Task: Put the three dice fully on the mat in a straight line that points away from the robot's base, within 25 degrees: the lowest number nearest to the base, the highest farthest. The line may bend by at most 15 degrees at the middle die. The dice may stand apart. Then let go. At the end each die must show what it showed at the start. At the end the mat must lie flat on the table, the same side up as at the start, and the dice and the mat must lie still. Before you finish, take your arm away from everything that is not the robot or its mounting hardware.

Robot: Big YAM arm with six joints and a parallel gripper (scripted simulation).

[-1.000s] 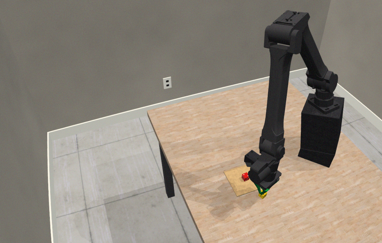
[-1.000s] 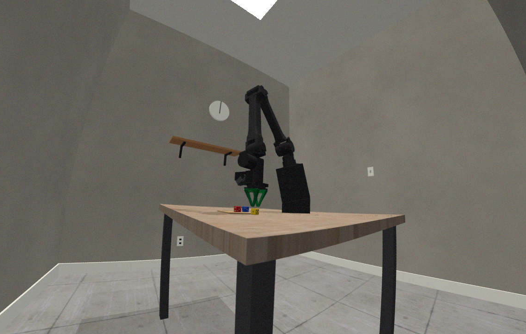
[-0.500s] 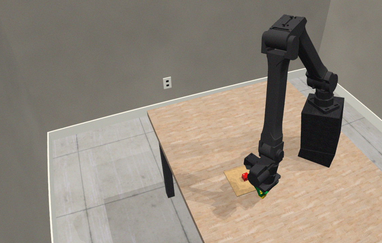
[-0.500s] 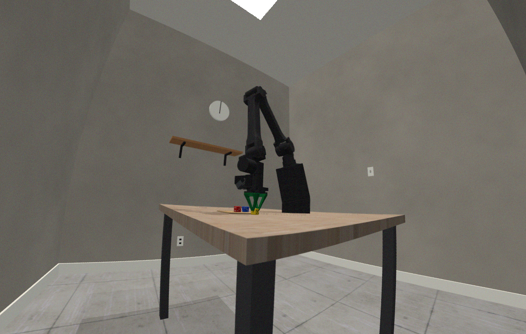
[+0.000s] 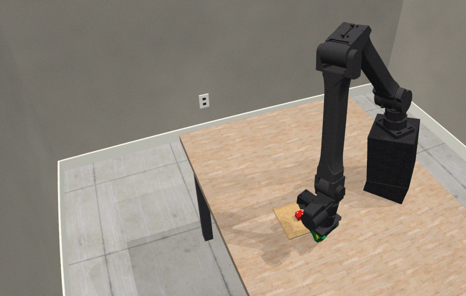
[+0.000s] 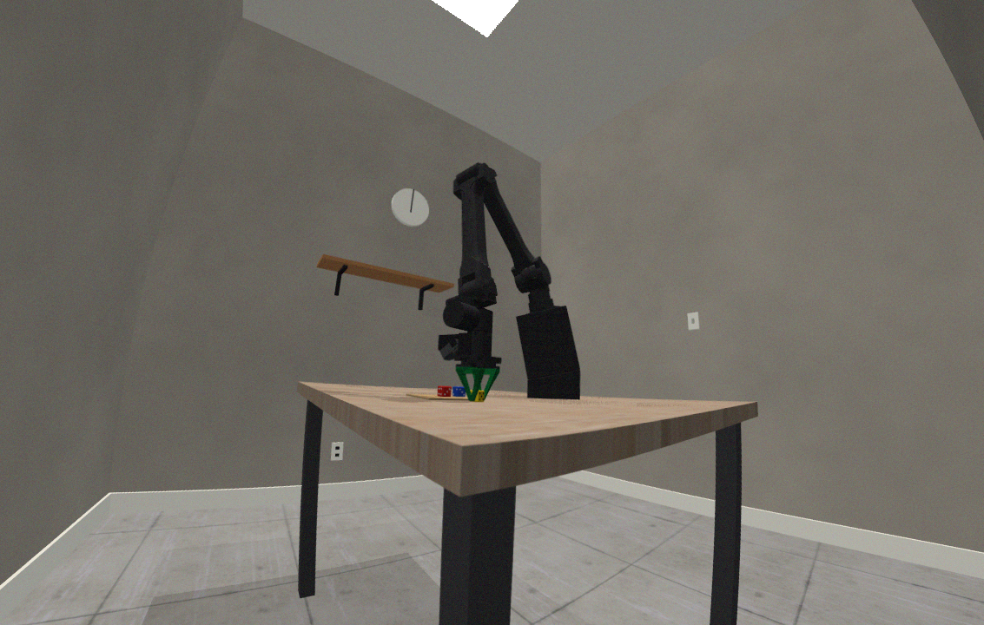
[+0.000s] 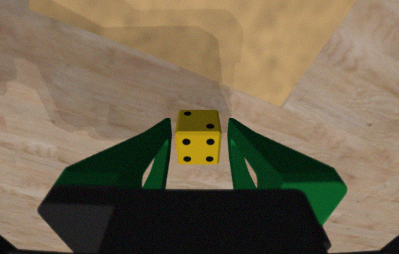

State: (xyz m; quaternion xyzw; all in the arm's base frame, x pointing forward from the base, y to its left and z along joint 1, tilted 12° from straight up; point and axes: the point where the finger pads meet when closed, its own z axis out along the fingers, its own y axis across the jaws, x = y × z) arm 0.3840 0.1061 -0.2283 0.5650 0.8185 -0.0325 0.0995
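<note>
Right now my hand is right at the yellow die. The rest, counted from my hand: blue die (2 cm behind, 11 cm to the right, 1 cm above); red die (3 cm ahead, 10 cm to the right, 1 cm above); tan mat (3 cm ahead, 10 cm to the right, 1 cm below).
</note>
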